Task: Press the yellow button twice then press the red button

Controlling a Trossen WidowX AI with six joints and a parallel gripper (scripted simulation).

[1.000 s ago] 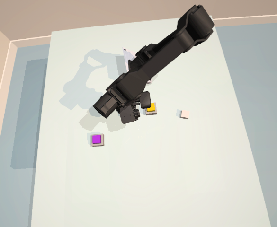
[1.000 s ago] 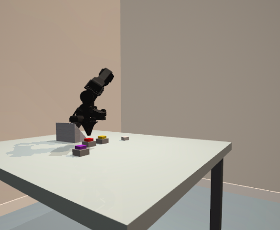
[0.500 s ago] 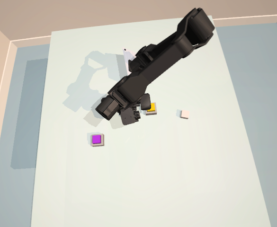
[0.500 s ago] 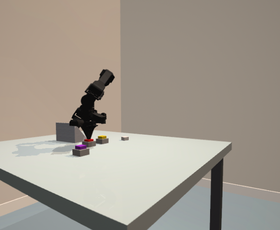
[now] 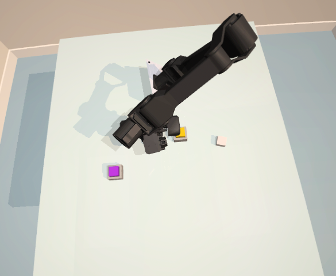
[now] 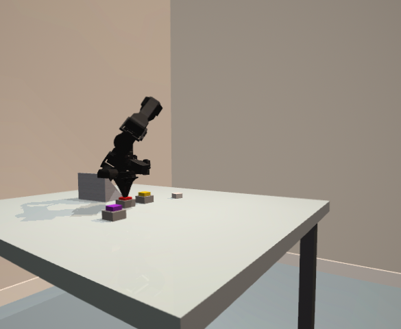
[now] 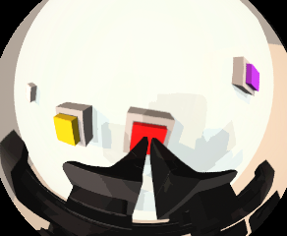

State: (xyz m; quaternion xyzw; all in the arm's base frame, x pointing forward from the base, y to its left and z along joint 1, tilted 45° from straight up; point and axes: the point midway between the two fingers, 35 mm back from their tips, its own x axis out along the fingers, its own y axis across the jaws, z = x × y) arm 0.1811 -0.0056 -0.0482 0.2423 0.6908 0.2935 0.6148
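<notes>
The red button lies 1 cm below my gripper tip. Round my gripper tip: white block (3 cm ahead, 24 cm to the left, 2 cm below); then yellow button (1 cm behind, 10 cm to the left); then purple button (11 cm ahead, 14 cm to the right).
</notes>
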